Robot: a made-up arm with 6 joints.
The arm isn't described. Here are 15 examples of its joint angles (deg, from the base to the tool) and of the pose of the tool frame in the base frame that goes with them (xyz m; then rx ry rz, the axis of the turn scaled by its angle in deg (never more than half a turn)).
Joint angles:
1: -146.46 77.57 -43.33 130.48 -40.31 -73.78
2: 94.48 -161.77 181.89 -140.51 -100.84 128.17
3: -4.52 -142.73 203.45 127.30 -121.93 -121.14
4: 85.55 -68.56 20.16 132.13 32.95 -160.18
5: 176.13 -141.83 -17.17 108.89 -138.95 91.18
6: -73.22 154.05 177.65 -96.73 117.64 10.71
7: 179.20 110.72 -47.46 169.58 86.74 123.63
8: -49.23 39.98 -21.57 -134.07 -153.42 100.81
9: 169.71 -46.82 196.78 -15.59 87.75 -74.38
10: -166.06 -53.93 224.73 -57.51 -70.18 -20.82
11: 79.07 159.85 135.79 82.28 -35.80 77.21
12: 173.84 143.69 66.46 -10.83 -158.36 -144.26
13: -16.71 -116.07 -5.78 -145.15 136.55 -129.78
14: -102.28 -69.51 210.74 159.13 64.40 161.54
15: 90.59 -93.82 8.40 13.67 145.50 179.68
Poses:
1: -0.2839 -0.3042 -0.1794 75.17 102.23 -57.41
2: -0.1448 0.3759 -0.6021 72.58 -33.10 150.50
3: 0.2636 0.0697 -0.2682 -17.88 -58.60 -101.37
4: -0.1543 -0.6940 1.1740 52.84 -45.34 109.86
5: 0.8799 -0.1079 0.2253 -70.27 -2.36 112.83
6: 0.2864 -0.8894 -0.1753 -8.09 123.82 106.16
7: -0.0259 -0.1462 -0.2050 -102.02 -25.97 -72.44
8: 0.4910 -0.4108 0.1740 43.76 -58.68 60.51
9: 0.8107 -0.0013 0.1787 -9.72 85.07 113.68
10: 0.5196 0.2114 0.0199 -142.75 65.59 24.07
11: 0.1850 0.8527 -0.4504 162.15 57.31 -36.05
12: -0.4829 0.1993 -0.8695 -43.00 -49.23 -31.19
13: -0.6637 0.3269 0.6357 -23.68 39.94 -31.66
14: 0.2307 0.4052 -0.1047 151.16 70.71 -56.28
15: 0.1532 -0.8205 0.8675 58.26 49.80 -91.12
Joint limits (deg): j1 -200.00..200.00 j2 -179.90..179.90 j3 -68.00..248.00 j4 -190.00..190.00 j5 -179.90..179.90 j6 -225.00..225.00
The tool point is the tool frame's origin. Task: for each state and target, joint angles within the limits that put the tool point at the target. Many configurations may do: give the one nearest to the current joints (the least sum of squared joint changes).
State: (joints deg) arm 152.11 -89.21 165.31 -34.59 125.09 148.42
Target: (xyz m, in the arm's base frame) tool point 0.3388 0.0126 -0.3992
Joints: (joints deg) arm 158.85 -101.69 204.59 -25.92 125.09 148.42
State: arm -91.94 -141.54 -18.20 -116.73 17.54 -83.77
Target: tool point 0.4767 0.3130 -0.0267
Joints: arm -137.83 -179.79 -20.14 -126.24 17.54 -83.77
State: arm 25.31 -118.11 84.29 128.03 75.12 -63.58
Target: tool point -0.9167 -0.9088 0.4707
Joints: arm 48.84 -87.70 68.30 128.13 75.12 -63.58
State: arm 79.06 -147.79 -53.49 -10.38 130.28 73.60
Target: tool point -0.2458 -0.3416 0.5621
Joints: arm 34.02 -122.71 -43.79 -12.23 130.28 73.60
